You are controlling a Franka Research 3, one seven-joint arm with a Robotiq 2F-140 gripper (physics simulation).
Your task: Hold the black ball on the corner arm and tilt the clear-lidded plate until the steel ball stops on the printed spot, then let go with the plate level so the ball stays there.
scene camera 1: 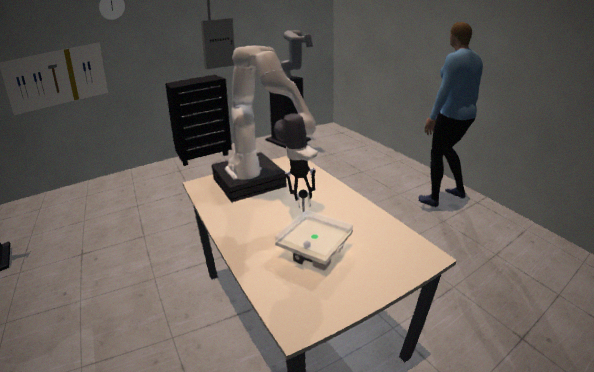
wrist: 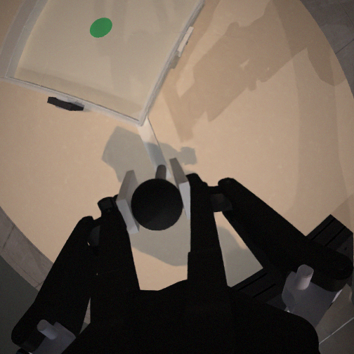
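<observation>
The clear-lidded plate (scene camera 1: 330, 248) (wrist: 172, 65) stands on its base on the table, with its near-robot corner arm (wrist: 151, 142) reaching toward my gripper. The black ball (scene camera 1: 303, 194) (wrist: 157, 204) sits on top of the arm's short post. My gripper (scene camera 1: 303, 197) (wrist: 154, 177) is shut on the black ball, one pad on each side. The green printed spot (scene camera 1: 314, 236) (wrist: 101, 27) is at the plate's middle. The grey steel ball (scene camera 1: 307, 244) lies off the spot, toward the plate's front left in the scene view. The steel ball does not show in the wrist view. The plate's exact tilt is hard to tell.
The wooden table (scene camera 1: 390, 245) (wrist: 260, 165) carries the plate and the robot's black base (scene camera 1: 250, 182). Dark blocks (scene camera 1: 298, 258) show under the plate. A person in blue (scene camera 1: 457, 90) stands beyond the table at the right. A black drawer cabinet (scene camera 1: 199, 117) stands behind the robot.
</observation>
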